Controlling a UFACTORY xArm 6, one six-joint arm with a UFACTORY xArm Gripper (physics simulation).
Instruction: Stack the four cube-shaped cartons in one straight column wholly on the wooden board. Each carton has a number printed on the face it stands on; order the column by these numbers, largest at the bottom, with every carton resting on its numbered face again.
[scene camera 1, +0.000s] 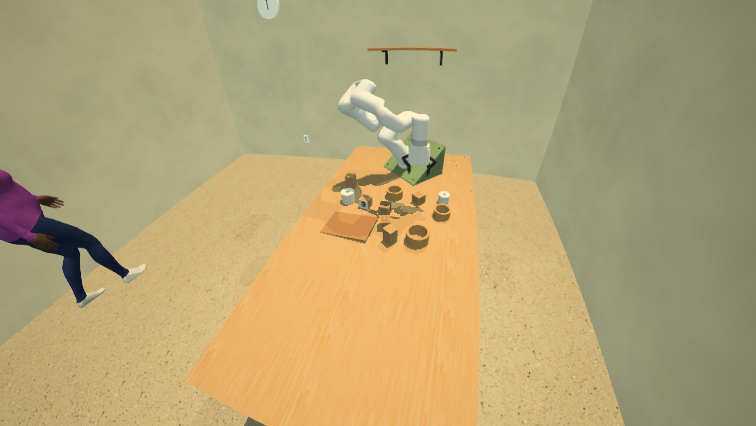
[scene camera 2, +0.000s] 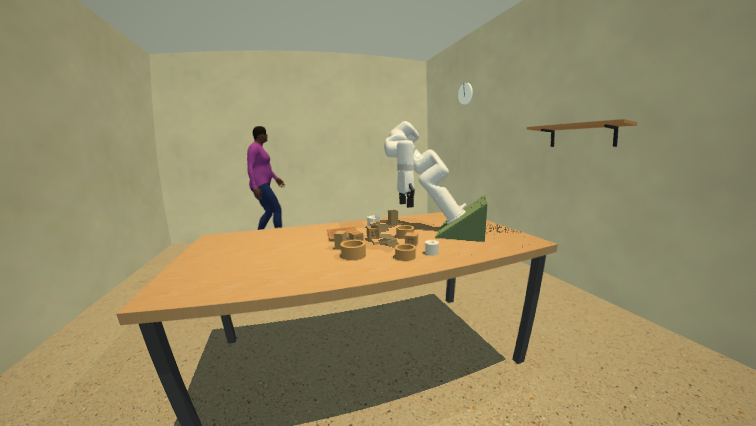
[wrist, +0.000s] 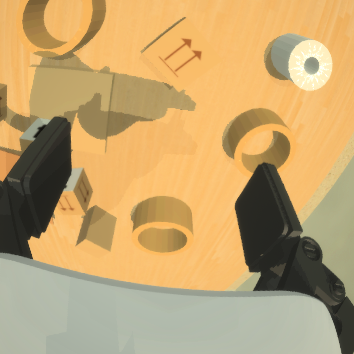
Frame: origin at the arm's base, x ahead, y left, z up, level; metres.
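Seen in the pictures: gripper, between the fingertips: (scene camera 1: 418, 173) (scene camera 2: 406, 205) (wrist: 161, 164); arm's base, origin of its link: (scene camera 1: 407, 160) (scene camera 2: 456, 217).
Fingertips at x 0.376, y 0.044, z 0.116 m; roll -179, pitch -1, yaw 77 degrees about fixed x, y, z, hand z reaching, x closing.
Offsets run from my fingertips to a thing's top centre. "*": to the spot under its first point.
My gripper (scene camera 1: 417, 171) (scene camera 2: 406, 203) (wrist: 161, 164) is open and empty, high above the table. The wooden board {0.188 m ahead, 0.335 m right, 0.174 m down} (scene camera 1: 343, 228) lies flat. A carton with a 4 {0.092 m ahead, 0.165 m right, 0.126 m down} (wrist: 34, 134) is partly behind a finger in the wrist view. A carton showing a light face and arrows {* 0.167 m ahead, 0.135 m right, 0.142 m down} (wrist: 75, 192) (scene camera 1: 384, 217) stands beside it. A carton {0.021 m ahead, 0.272 m right, 0.138 m down} (scene camera 1: 365, 202) shows what looks like a 3 on its side. A carton with arrows {0.022 m back, 0.013 m left, 0.138 m down} (scene camera 1: 418, 198) (scene camera 2: 411, 239) (wrist: 182, 52) stands apart. A plain block {0.281 m ahead, 0.131 m right, 0.114 m down} (scene camera 1: 389, 236) (scene camera 2: 340, 240) (wrist: 97, 228) stands near the large ring. Another block {0.166 m back, 0.383 m right, 0.109 m down} (scene camera 1: 350, 180) (scene camera 2: 393, 216) stands farther back. Downward faces are hidden.
Wooden rings {0.075 m back, 0.120 m right, 0.143 m down} (scene camera 1: 394, 196) {0.093 m ahead, 0.127 m left, 0.146 m down} (scene camera 1: 441, 216) {0.271 m ahead, 0.007 m right, 0.136 m down} (scene camera 1: 417, 243) and white cylinders {0.023 m back, 0.377 m right, 0.129 m down} (scene camera 1: 347, 196) {0.031 m back, 0.152 m left, 0.141 m down} (scene camera 1: 443, 198) stand around the cartons. The green wedge base (scene camera 1: 436, 161) (scene camera 2: 468, 227) carries my arm. A person (scene camera 1: 18, 211) (scene camera 2: 260, 166) stands beyond the table's left side in scene camera 1.
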